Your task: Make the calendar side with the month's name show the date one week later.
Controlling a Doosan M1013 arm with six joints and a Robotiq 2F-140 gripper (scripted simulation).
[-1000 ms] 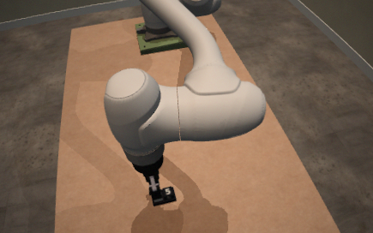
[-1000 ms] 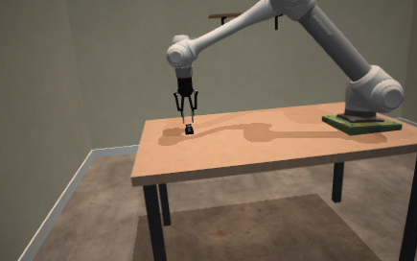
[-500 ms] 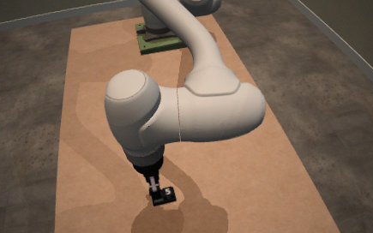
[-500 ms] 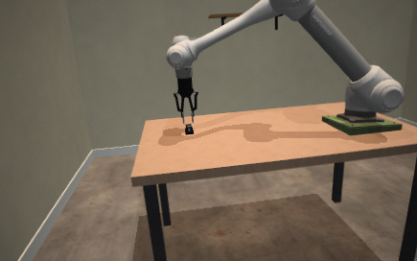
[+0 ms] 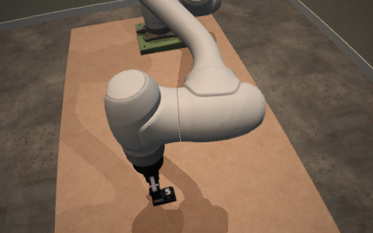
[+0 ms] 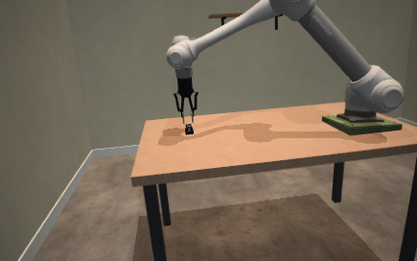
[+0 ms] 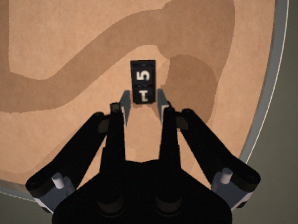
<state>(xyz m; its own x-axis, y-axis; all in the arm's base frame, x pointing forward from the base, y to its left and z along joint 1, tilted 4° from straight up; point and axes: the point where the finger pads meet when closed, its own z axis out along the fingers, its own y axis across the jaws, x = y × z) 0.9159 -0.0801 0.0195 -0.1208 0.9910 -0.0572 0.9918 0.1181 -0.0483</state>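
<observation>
The black cube lies 60 mm below my hand.
</observation>
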